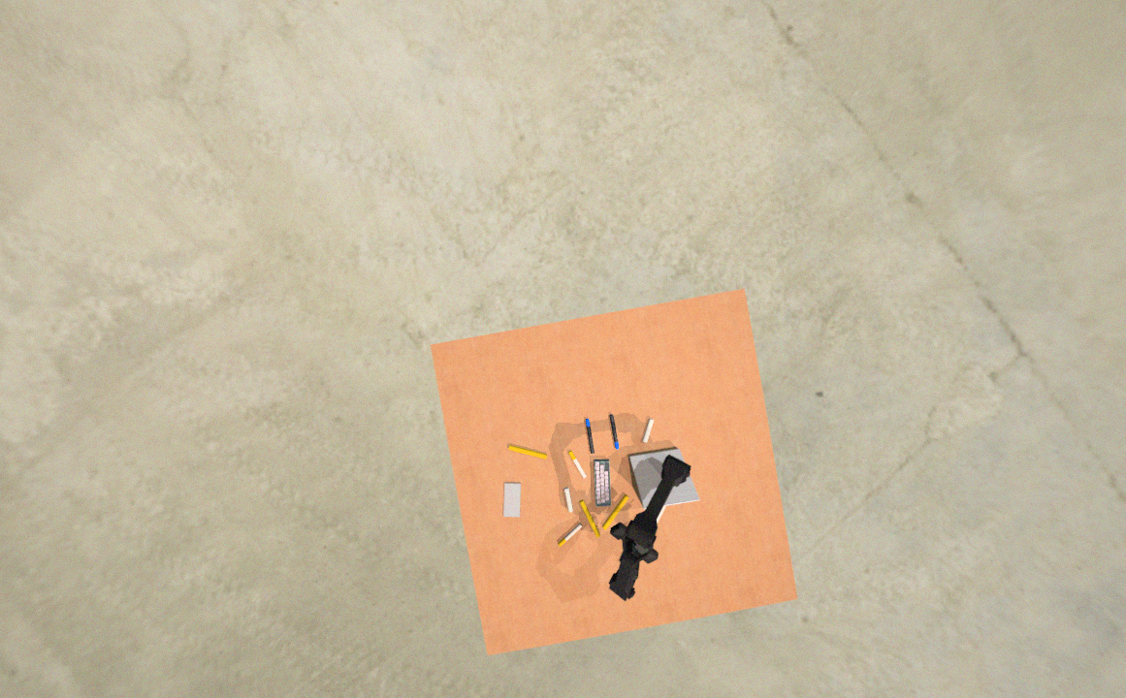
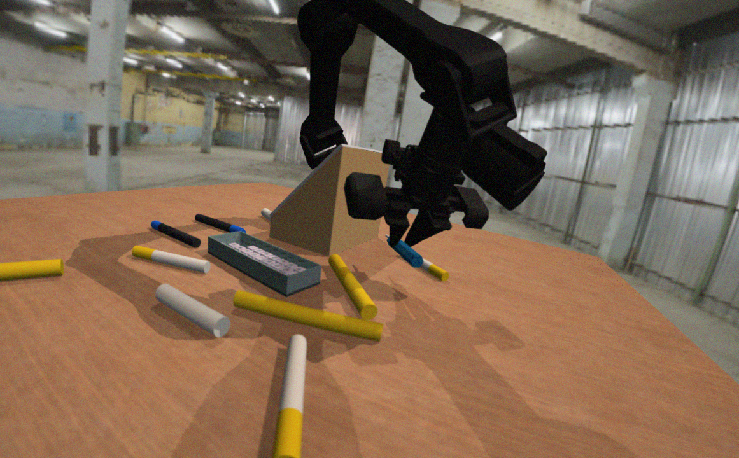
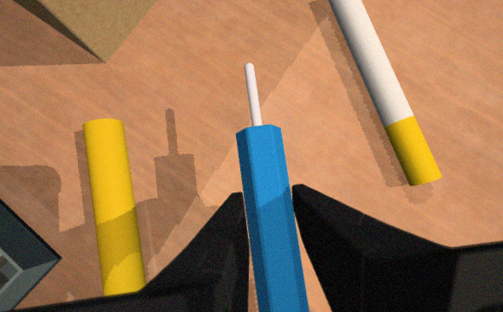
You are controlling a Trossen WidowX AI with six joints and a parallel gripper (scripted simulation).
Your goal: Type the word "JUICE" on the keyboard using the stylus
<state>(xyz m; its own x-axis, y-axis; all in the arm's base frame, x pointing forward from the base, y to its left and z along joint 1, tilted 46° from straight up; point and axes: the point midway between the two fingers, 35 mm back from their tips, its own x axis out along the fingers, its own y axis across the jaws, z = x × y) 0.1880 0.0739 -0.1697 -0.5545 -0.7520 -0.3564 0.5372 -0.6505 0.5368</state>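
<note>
Now: gripper tip 10 mm past the blue stylus and 10 mm to the left of it. From my gripper tip the other things lie so: yellow cylinder (60 mm ahead, 50 mm to the right, 40 mm below).
</note>
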